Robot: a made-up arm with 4 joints. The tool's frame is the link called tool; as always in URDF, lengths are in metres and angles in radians.
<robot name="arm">
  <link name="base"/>
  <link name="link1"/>
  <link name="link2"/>
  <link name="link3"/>
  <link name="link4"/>
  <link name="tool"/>
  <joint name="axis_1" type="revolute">
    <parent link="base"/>
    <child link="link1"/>
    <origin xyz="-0.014 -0.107 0.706" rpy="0 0 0"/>
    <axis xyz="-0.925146 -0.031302 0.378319"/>
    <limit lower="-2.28" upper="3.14"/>
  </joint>
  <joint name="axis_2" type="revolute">
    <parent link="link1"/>
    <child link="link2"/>
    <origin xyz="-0.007 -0.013 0.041" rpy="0 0 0"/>
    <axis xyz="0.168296 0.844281 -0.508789"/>
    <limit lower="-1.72" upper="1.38"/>
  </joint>
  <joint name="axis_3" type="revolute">
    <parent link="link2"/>
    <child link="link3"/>
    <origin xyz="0.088 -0.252 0.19" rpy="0 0 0"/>
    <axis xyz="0 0 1"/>
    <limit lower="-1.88" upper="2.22"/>
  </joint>
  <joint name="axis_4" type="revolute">
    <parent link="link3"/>
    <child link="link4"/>
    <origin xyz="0.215 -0.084 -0.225" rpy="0 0 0"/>
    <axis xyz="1 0 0"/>
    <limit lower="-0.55" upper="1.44"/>
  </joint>
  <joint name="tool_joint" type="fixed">
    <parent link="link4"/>
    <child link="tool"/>
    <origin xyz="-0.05 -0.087 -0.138" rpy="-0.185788 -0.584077 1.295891"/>
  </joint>
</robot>
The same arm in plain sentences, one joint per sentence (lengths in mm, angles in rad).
The arm has four revolute joints in a row. What follows holds with every joint at zero, and every direction is one of the base frame's. Joint 1 is mounted 14.0 mm along -x and 107.0 mm along -y and 706.0 mm along +z from the base frame's origin and turns about the direction (-0.925146, -0.031302, 0.378319), from -2.2800 to 3.1400 rad. Joint 2 is mounted 7.0 mm along -x and 13.0 mm along -y and 41.0 mm along +z from joint 1 and turns about the direction (0.168296, 0.844281, -0.508789), from -1.7200 to 1.3800 rad. Joint 3 is mounted 88.0 mm along +x and 252.0 mm along -y and 190.0 mm along +z from joint 2 and turns about +z, from -1.8800 to 2.2200 rad. Joint 4 is mounted 215.0 mm along +x and 84.0 mm along -y and 225.0 mm along -z from joint 3 and turns about +x, from -0.5500 to 1.4400 rad. The tool frame, which is the frame that the pose is given for, is mounted 50.0 mm along -x and 87.0 mm along -y and 138.0 mm along -z from joint 4; its axes are the base frame's turned by roll -0.1858, pitch -0.5841 and yaw 1.2959 rad (as in URDF: about the fixed x, then y, then z).
